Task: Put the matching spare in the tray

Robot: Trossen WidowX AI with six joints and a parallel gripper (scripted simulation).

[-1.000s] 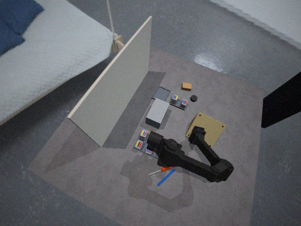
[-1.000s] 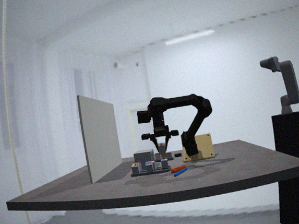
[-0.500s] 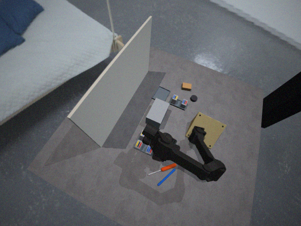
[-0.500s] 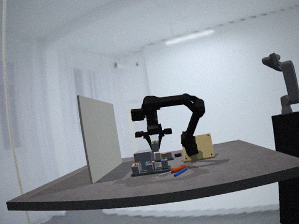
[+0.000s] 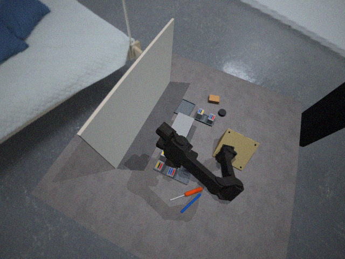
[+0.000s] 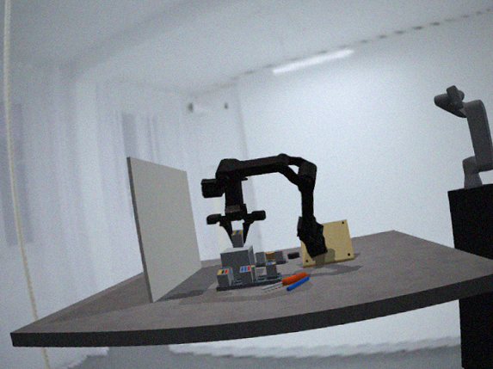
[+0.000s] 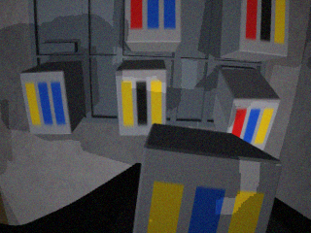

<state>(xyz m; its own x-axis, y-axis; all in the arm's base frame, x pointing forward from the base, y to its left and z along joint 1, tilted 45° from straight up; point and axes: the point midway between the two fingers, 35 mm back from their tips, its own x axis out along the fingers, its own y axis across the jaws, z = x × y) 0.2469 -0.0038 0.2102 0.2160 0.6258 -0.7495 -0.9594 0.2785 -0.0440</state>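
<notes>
Now: the flat dark grey tray 36 cm to the right of my gripper tip, 13 cm below it and 4 cm ahead of it. Also, from my gripper tip: tall grey panel 25 cm ahead, 20 cm to the right, 9 cm above; then mounted unit 17 cm to the right, 8 cm below, 2 cm ahead; then blue pen 18 cm to the left, 16 cm behind, 13 cm below.
</notes>
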